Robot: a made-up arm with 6 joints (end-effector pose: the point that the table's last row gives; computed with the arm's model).
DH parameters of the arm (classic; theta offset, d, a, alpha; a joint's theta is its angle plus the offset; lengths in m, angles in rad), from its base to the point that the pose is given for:
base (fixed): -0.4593 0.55 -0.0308 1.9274
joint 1: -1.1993 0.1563 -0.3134 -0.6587
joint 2: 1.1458 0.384 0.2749 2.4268
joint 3: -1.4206 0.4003 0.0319 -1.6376
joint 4: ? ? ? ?
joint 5: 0 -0.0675 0.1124 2.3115
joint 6: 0.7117 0.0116 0 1.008
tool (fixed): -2.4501 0 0 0
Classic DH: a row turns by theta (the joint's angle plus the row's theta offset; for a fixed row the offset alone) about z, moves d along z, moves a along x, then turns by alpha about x.
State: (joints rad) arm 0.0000 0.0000 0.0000 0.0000 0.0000 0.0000
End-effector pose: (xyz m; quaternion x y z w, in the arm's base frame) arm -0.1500 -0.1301 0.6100 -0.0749 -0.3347 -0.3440 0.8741
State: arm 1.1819 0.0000 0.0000 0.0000 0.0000 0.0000
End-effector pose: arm -0.2059 -0.0568 0.5003 -0.1687 -0.7520 -0.4132 0.4850
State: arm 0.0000 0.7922 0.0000 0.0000 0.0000 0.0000
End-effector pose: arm -0.0637 -0.1249 0.7235 0.1031 -0.6198 -0.3879 0.6743
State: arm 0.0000 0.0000 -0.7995 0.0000 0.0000 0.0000
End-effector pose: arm -0.1559 -0.2397 0.4652 0.1386 -0.5879 -0.1444 0.7838
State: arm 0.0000 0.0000 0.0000 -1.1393 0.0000 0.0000
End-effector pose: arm -0.1500 -0.0930 0.5479 -0.5345 -0.4674 -0.1091 0.6957
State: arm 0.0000 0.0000 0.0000 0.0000 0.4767 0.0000
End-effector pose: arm -0.1112 -0.1478 0.6419 -0.0057 -0.2171 -0.5308 0.8192
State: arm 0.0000 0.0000 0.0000 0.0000 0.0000 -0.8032
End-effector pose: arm -0.1500 -0.1301 0.6100 0.2727 -0.1736 -0.4474 0.8339
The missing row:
joint 4: -0.6544 -0.1545 -0.0675 0.8301
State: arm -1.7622 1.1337 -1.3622 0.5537 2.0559 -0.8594
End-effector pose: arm 0.3135 -0.1145 0.0968 -0.5925 -0.7486 0.2879 0.0748
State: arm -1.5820 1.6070 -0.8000 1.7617 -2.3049 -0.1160
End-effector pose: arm 0.3785 0.0283 0.2547 0.3527 -0.9041 -0.2389 0.0335
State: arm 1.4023 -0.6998 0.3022 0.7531 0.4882 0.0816
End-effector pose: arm -0.2376 -0.1068 0.4465 0.1691 -0.3340 -0.7856 0.4927
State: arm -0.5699 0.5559 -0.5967 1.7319 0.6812 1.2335
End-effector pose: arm 0.1342 -0.2642 0.4576 0.5061 -0.0636 -0.1230 0.8513
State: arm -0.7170 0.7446 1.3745 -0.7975 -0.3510 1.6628
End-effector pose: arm 0.2617 -0.0673 0.8067 -0.5619 -0.1720 0.5931 0.5504
